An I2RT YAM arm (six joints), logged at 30 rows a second.
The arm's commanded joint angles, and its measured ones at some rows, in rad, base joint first. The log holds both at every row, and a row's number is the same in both.
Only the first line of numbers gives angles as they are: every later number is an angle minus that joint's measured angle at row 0.
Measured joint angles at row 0: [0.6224, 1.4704, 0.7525, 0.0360, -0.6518, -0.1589]
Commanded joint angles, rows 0 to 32: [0.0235, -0.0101, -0.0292, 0.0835, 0.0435, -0.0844]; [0.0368, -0.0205, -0.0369, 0.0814, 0.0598, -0.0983]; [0.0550, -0.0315, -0.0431, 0.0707, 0.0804, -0.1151]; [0.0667, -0.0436, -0.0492, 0.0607, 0.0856, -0.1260]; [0.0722, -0.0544, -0.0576, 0.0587, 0.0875, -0.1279]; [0.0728, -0.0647, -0.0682, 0.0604, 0.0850, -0.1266]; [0.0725, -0.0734, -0.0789, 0.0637, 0.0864, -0.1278]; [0.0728, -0.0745, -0.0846, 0.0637, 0.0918, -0.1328]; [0.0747, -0.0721, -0.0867, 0.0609, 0.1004, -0.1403]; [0.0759, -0.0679, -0.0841, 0.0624, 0.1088, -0.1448]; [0.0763, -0.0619, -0.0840, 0.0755, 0.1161, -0.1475]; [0.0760, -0.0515, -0.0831, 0.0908, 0.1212, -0.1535]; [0.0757, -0.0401, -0.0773, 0.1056, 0.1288, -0.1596]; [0.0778, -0.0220, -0.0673, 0.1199, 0.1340, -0.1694]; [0.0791, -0.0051, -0.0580, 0.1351, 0.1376, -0.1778]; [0.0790, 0.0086, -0.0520, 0.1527, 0.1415, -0.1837]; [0.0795, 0.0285, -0.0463, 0.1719, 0.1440, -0.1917]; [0.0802, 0.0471, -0.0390, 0.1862, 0.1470, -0.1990]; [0.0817, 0.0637, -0.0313, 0.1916, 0.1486, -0.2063]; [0.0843, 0.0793, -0.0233, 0.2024, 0.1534, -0.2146]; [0.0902, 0.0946, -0.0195, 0.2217, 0.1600, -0.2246]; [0.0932, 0.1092, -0.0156, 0.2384, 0.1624, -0.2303]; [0.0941, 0.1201, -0.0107, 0.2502, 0.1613, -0.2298]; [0.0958, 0.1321, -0.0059, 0.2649, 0.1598, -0.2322]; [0.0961, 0.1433, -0.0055, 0.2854, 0.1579, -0.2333]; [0.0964, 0.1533, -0.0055, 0.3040, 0.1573, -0.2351]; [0.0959, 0.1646, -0.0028, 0.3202, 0.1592, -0.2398]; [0.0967, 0.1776, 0.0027, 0.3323, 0.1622, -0.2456]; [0.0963, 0.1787, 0.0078, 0.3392, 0.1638, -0.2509]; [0.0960, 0.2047, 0.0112, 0.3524, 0.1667, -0.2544]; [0.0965, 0.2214, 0.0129, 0.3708, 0.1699, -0.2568]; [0.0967, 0.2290, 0.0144, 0.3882, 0.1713, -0.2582]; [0.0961, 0.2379, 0.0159, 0.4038, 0.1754, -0.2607]
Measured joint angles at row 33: [0.0946, 0.2209, 0.0122, 0.3502, 0.1576, -0.2411]
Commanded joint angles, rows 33 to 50: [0.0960, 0.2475, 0.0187, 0.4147, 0.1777, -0.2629]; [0.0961, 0.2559, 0.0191, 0.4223, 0.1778, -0.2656]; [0.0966, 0.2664, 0.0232, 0.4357, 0.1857, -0.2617]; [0.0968, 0.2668, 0.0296, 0.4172, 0.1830, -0.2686]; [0.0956, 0.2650, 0.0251, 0.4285, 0.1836, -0.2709]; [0.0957, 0.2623, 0.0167, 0.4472, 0.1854, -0.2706]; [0.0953, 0.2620, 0.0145, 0.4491, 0.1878, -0.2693]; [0.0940, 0.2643, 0.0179, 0.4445, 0.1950, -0.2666]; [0.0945, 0.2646, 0.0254, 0.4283, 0.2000, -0.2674]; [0.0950, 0.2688, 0.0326, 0.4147, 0.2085, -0.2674]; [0.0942, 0.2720, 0.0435, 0.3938, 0.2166, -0.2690]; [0.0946, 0.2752, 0.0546, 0.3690, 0.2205, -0.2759]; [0.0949, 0.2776, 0.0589, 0.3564, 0.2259, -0.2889]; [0.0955, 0.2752, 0.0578, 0.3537, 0.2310, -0.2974]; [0.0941, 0.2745, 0.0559, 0.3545, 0.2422, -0.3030]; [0.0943, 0.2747, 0.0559, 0.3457, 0.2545, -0.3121]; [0.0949, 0.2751, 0.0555, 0.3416, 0.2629, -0.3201]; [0.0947, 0.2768, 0.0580, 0.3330, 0.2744, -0.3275]
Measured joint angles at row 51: [0.0946, 0.2712, 0.0545, 0.4067, 0.2133, -0.3040]
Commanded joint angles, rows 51 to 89: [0.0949, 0.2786, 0.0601, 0.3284, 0.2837, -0.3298]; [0.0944, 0.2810, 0.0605, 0.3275, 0.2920, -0.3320]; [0.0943, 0.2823, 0.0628, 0.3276, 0.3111, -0.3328]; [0.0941, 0.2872, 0.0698, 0.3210, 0.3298, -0.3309]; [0.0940, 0.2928, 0.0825, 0.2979, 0.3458, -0.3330]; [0.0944, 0.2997, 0.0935, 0.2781, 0.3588, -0.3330]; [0.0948, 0.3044, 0.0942, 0.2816, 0.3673, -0.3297]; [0.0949, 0.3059, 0.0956, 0.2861, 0.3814, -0.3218]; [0.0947, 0.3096, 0.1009, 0.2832, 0.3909, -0.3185]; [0.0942, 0.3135, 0.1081, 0.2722, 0.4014, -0.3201]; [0.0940, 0.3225, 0.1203, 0.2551, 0.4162, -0.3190]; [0.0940, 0.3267, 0.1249, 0.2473, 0.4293, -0.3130]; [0.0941, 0.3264, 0.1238, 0.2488, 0.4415, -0.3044]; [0.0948, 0.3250, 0.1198, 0.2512, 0.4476, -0.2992]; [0.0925, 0.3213, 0.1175, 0.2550, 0.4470, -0.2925]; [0.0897, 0.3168, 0.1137, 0.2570, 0.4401, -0.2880]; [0.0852, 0.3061, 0.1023, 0.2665, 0.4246, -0.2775]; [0.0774, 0.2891, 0.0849, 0.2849, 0.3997, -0.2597]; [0.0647, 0.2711, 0.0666, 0.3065, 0.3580, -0.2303]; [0.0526, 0.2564, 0.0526, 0.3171, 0.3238, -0.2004]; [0.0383, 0.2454, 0.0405, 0.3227, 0.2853, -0.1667]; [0.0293, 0.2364, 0.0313, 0.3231, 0.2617, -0.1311]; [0.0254, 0.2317, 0.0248, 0.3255, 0.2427, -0.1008]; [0.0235, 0.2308, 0.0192, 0.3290, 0.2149, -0.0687]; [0.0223, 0.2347, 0.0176, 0.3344, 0.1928, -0.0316]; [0.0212, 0.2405, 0.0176, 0.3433, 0.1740, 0.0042]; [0.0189, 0.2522, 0.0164, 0.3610, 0.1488, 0.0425]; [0.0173, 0.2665, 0.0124, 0.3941, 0.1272, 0.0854]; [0.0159, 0.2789, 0.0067, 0.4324, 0.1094, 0.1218]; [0.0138, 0.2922, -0.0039, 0.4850, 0.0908, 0.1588]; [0.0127, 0.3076, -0.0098, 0.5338, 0.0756, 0.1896]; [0.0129, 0.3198, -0.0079, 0.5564, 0.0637, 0.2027]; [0.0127, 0.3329, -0.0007, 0.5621, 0.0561, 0.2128]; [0.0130, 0.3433, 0.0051, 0.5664, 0.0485, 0.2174]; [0.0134, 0.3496, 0.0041, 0.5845, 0.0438, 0.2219]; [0.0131, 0.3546, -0.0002, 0.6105, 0.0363, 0.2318]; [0.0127, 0.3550, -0.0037, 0.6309, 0.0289, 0.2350]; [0.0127, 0.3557, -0.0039, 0.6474, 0.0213, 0.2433]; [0.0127, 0.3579, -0.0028, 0.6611, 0.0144, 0.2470]
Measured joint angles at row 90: [0.0129, 0.3548, -0.0042, 0.5604, 0.0622, 0.1988]
